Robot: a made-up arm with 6 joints.
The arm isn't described. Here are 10 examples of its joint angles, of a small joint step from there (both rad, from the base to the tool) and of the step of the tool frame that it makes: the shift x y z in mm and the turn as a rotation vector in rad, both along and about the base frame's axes.
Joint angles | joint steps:
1: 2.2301 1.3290 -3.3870 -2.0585 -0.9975 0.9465 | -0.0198 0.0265 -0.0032 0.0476 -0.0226 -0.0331
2: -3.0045 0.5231 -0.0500 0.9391 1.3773 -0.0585 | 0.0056 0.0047 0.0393 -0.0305 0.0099 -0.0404
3: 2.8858 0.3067 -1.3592 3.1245 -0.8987 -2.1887 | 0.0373 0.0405 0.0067 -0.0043 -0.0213 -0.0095
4: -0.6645 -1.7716 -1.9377 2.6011 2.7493 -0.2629 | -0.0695 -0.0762 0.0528 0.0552 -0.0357 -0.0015
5: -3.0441 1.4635 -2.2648 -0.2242 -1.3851 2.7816 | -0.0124 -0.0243 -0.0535 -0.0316 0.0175 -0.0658
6: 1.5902 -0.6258 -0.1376 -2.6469 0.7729 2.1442 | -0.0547 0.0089 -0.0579 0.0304 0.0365 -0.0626
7: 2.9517 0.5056 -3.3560 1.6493 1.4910 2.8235 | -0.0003 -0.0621 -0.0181 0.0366 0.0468 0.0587
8: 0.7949 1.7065 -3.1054 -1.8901 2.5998 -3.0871 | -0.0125 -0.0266 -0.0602 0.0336 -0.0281 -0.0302
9: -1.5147 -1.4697 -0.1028 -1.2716 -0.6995 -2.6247 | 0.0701 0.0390 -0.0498 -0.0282 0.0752 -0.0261
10: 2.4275 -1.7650 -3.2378 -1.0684 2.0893 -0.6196 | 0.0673 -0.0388 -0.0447 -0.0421 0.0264 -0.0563
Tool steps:
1: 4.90 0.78 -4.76 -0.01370 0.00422 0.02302
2: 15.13 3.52 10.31 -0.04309 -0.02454 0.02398
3: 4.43 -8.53 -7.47 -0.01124 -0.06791 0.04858
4: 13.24 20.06 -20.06 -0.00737 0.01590 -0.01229
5: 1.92 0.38 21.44 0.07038 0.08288 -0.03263
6: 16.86 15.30 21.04 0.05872 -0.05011 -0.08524
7: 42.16 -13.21 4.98 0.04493 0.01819 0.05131
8: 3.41 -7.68 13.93 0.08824 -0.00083 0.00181
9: 2.61 -2.55 4.91 -0.00941 0.04756 -0.00694
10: 4.84 39.48 -32.12 0.00807 0.02984 0.07259
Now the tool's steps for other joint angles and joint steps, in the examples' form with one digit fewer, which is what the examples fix.
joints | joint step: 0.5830 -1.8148 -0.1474 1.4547 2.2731 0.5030 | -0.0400 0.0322 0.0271 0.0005 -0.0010 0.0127
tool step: 10.4 7.6 -4.1 -0.0422 0.0548 -0.0447
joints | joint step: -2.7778 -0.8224 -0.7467 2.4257 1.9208 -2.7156 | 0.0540 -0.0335 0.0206 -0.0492 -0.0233 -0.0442
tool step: 14.2 -8.3 -7.3 0.0226 0.0351 0.0073
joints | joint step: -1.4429 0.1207 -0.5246 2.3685 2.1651 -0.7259 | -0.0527 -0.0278 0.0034 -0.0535 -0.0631 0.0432
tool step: -10.3 -3.3 -5.6 0.0406 0.0534 0.0093
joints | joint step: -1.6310 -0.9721 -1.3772 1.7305 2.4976 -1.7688 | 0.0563 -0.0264 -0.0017 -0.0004 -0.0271 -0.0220
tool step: -3.0 15.2 1.4 -0.0381 -0.0313 0.0481
